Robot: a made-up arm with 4 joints. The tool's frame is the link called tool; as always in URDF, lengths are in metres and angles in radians.
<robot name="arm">
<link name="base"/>
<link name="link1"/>
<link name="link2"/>
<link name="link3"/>
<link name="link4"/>
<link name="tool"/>
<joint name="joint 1" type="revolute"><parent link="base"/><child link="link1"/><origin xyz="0.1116 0.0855 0.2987" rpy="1.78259 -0.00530 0.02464"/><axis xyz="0 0 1"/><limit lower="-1.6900" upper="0.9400"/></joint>
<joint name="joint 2" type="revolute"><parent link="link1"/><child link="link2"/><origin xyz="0.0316 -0.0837 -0.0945" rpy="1.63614 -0.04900 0.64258"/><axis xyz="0 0 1"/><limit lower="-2.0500" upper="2.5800"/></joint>
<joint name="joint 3" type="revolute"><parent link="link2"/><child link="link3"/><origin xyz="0.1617 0.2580 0.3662" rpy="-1.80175 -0.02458 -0.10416"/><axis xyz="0 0 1"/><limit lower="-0.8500" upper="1.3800"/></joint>
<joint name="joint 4" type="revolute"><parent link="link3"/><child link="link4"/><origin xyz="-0.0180 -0.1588 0.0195" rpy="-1.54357 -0.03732 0.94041"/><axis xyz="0 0 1"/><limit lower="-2.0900" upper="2.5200"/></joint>
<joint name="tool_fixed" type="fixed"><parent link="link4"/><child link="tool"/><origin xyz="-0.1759 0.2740 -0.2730" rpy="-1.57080 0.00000 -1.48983"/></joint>
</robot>
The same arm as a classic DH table. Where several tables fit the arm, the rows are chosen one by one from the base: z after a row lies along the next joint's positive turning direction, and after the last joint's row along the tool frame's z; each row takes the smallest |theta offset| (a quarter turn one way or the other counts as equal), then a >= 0, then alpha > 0; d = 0 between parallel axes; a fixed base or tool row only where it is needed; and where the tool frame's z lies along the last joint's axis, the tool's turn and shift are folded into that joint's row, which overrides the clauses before.
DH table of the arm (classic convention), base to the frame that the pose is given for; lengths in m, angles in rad. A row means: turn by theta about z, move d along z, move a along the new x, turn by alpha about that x. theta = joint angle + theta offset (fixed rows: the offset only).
base (fixed): theta_offset 0.0258, d 0.2809, a 0.1138, alpha 1.7826
joint 1: theta_offset 0.6512, d -0.1734, a -0.0251, alpha 1.6361
joint 2: theta_offset -0.0608, d 0.5167, a 0.1324, alpha -1.8017
joint 3: theta_offset 0.9162, d 0.3033, a -0.139, alpha -1.5436
joint 4: theta_offset -1.5272, d -0.352, a -0.2873, alpha -1.5708
tool (fixed): theta_offset 0, d -0.1532, a 0, alpha 0
Joint limits (rad, base to tool): -1.69..0.94 -2.05..2.58 -0.85..1.38 -2.09..2.52

